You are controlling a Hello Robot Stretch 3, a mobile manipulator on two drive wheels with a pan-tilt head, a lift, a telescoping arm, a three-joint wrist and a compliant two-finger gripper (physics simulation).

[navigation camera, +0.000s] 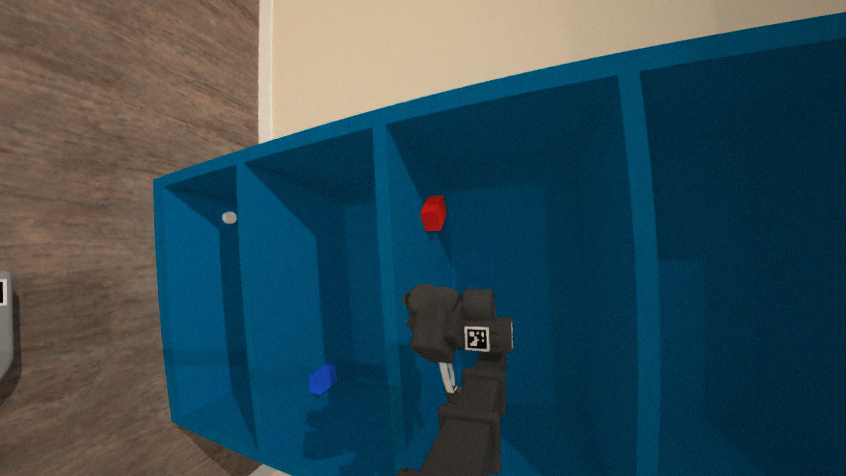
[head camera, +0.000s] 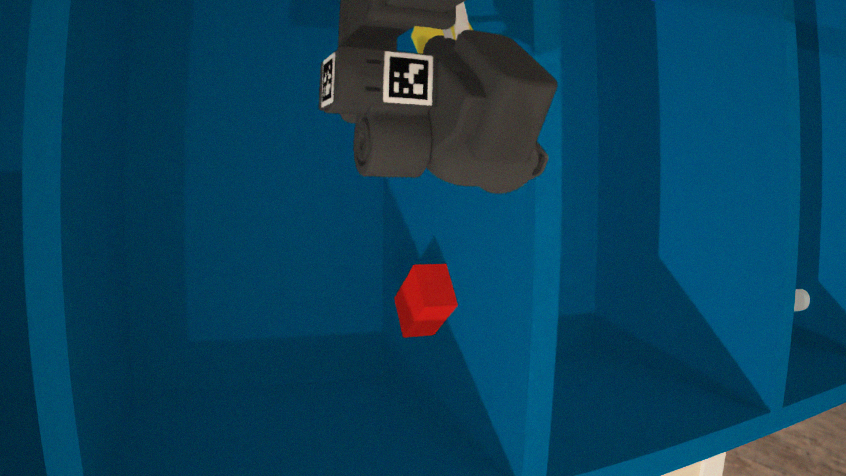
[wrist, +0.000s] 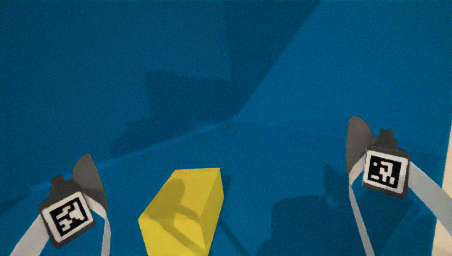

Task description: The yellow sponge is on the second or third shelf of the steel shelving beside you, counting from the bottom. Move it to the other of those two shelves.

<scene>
red cube: navigation camera; head camera; not seen in the wrist view (out of frame)
same spot on red cube: (head camera: 425,300) = (navigation camera: 435,214)
same spot on blue shelving: (head camera: 201,274) = (navigation camera: 537,215)
</scene>
